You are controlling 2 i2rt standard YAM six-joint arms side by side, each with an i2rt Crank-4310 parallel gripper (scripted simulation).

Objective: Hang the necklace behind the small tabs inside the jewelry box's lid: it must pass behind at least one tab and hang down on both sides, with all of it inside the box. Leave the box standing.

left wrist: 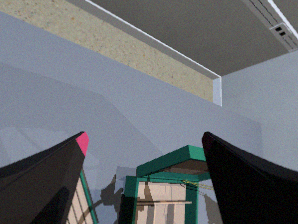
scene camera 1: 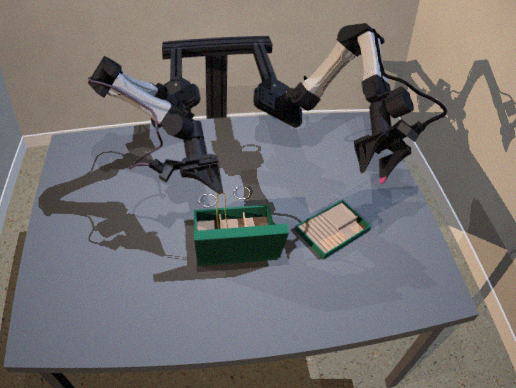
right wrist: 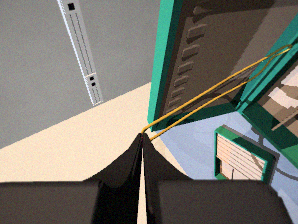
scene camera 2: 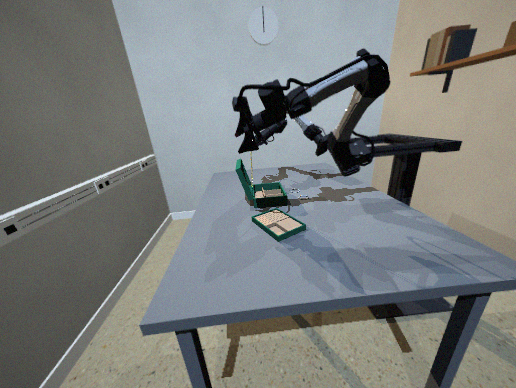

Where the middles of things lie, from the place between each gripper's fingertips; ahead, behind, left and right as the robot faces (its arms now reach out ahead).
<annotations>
The green jewelry box (scene camera 1: 251, 236) lies 19 cm below my right hand (scene camera 1: 221, 193), 5 cm behind it and 4 cm to the left of it. Round my right hand: green-rimmed tray (scene camera 1: 326, 232) 37 cm to the left, 30 cm below, 13 cm behind.
The green-rimmed tray is 38 cm below my left hand (scene camera 1: 372, 178), 14 cm behind it and 3 cm to the right of it. Round my left hand: green jewelry box: 35 cm to the right, 27 cm below, 6 cm behind.
</annotations>
